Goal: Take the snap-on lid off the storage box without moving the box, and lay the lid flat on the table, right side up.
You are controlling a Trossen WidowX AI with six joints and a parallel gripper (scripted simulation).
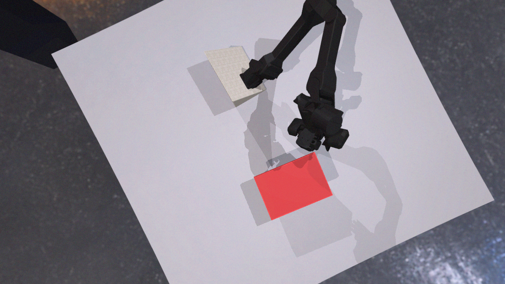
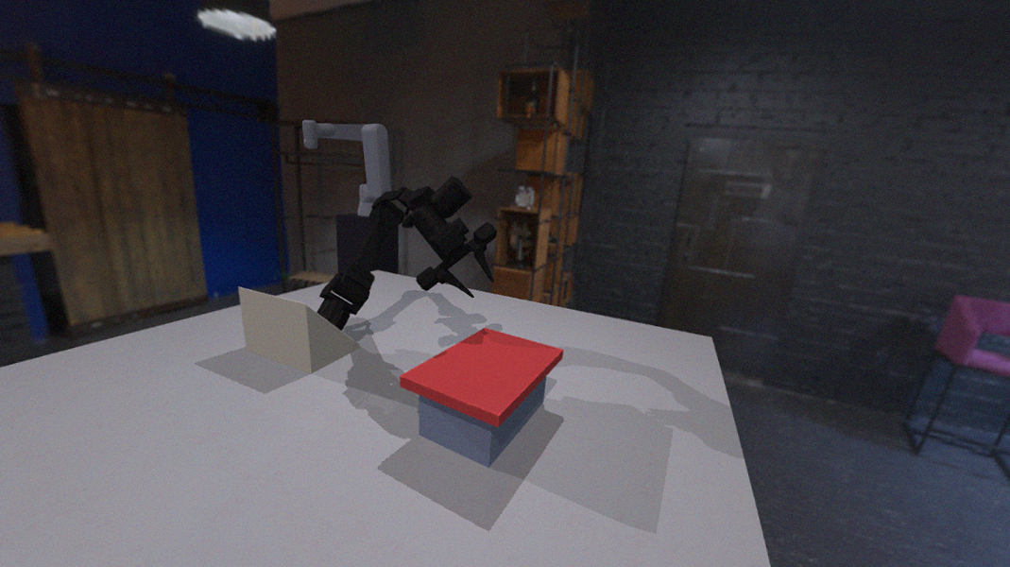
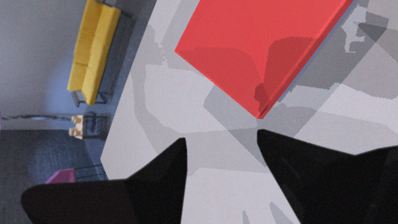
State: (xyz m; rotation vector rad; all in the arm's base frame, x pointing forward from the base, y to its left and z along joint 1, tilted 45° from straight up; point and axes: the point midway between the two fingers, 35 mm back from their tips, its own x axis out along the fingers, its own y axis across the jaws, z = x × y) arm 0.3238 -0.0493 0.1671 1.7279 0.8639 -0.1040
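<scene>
Now: gripper tip 8 cm short of the red lid, 14 cm to the left of it and 8 cm above it. Round my gripper tip: blue-grey storage box (8 cm ahead, 14 cm to the right, 13 cm below).
</scene>
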